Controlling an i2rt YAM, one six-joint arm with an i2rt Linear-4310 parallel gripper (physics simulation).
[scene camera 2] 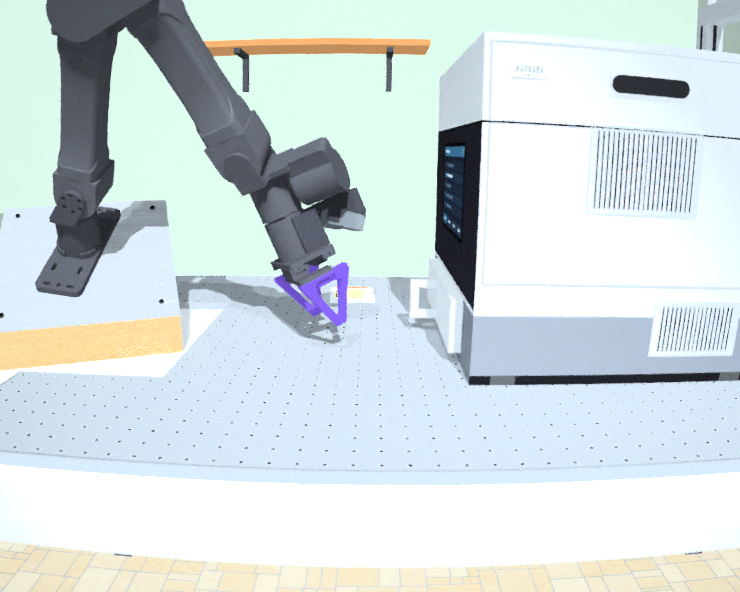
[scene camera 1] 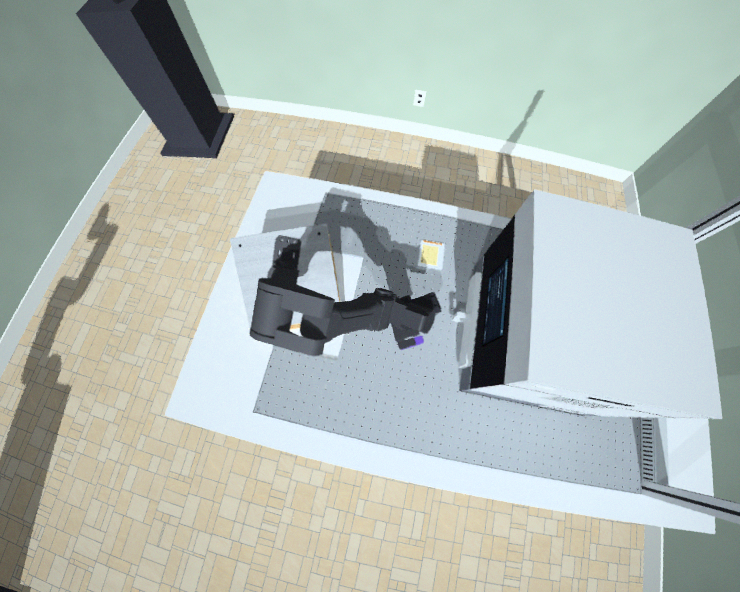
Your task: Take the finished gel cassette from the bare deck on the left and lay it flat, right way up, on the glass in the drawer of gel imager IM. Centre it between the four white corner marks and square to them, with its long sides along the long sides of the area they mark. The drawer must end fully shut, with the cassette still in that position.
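Where they show: gripper, between the fingertips: (scene camera 2: 329,318) (scene camera 1: 411,329); arm's base, origin of its link: (scene camera 2: 80,249) (scene camera 1: 284,273).
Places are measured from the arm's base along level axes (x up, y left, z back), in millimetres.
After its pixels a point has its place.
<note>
The gel cassette (scene camera 1: 430,253) {x -119, y 174, z -430 mm} (scene camera 2: 361,295) {x -119, y 151, z -449 mm}, a small pale plate with a yellow middle and an orange-marked edge, lies flat on the perforated deck (scene camera 1: 370,395) {x -125, y -297, z -277 mm} (scene camera 2: 382,432) {x -125, y -365, z -417 mm} near its back edge. My gripper (scene camera 2: 327,317) {x -88, y -99, z -378 mm} is open and empty, with its purple fingers tilted low above the deck. It is apart from the cassette, nearer the front. In scene camera 1 one purple finger (scene camera 1: 418,340) {x -4, y -149, z -386 mm} shows beside the wrist; the other is hidden. The white drawer front (scene camera 1: 472,321) {x -38, y -72, z -543 mm} (scene camera 2: 440,299) {x -64, y -95, z -535 mm} with its handle (scene camera 1: 458,316) {x -52, y -57, z -506 mm} sits close against gel imager IM (scene camera 1: 617,308) {x 272, y -112, z -725 mm} (scene camera 2: 536,234) {x 54, y -267, z -600 mm}. The glass and corner marks are hidden.
The imager's tall body stands on the right, its dark screen (scene camera 1: 496,302) {x 100, y -60, z -555 mm} (scene camera 2: 454,191) {x 87, y -76, z -555 mm} facing the arm. The arm's tilted base plate (scene camera 1: 246,265) {x 20, y 4, z 105 mm} (scene camera 2: 135,271) {x -31, y -27, z -93 mm} is on the left. An orange shelf (scene camera 2: 333,45) hangs on the back wall. A dark column (scene camera 1: 148,74) stands at the back left.
</note>
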